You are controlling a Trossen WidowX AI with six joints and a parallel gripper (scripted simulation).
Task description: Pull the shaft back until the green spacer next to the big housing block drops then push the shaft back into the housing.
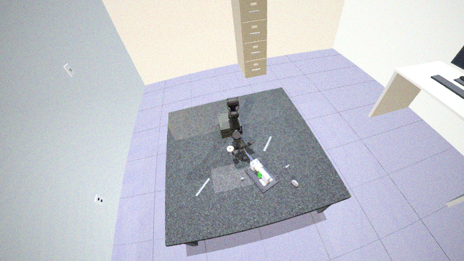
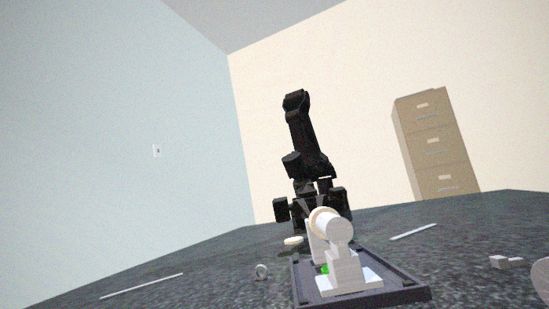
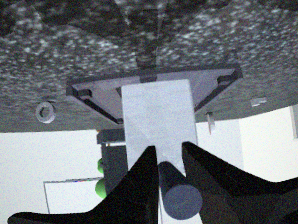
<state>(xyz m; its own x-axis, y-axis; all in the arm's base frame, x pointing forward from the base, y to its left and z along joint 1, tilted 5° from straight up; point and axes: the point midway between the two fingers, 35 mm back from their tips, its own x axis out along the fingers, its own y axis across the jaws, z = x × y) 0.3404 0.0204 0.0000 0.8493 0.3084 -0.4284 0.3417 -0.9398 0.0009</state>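
Right now my gripper tip is 5 cm short of the grey shaft, 2 cm to the right of it and 2 cm below it. The rest, counted from my gripper tip: bolt: 13 cm ahead, 26 cm to the left, 6 cm below; then green spacer: 14 cm ahead, 5 cm to the left, 5 cm below.
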